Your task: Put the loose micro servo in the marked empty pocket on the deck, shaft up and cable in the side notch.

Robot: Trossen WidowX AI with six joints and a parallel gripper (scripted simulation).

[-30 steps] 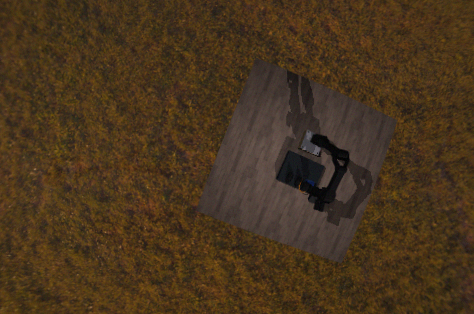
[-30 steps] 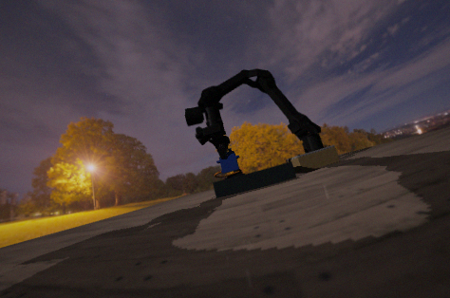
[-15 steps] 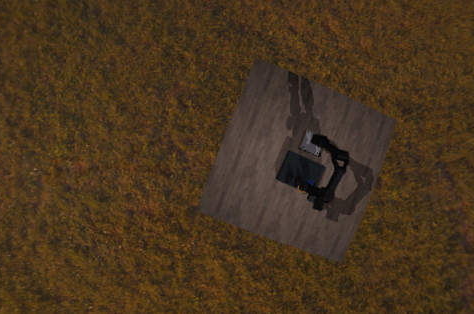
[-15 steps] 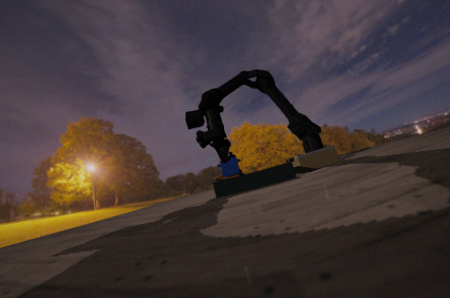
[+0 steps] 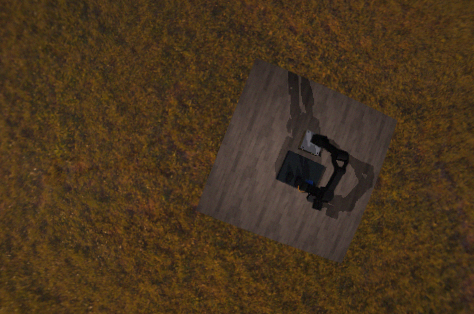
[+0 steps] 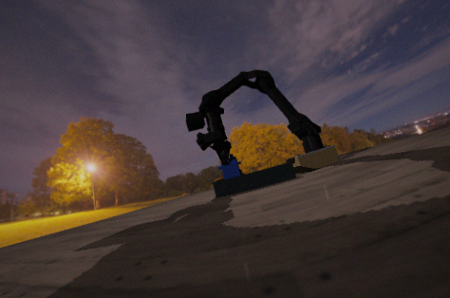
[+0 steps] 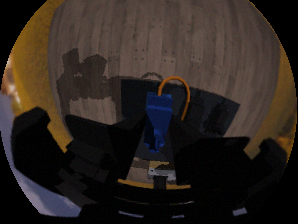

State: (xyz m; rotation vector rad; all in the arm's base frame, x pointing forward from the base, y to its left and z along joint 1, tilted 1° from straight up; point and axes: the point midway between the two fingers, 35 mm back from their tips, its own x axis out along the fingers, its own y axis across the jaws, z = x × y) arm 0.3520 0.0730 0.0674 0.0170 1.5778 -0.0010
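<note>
Right now the dark deck is 12 cm behind my gripper tip, 7 cm to the right of it and 7 cm below it.
</note>
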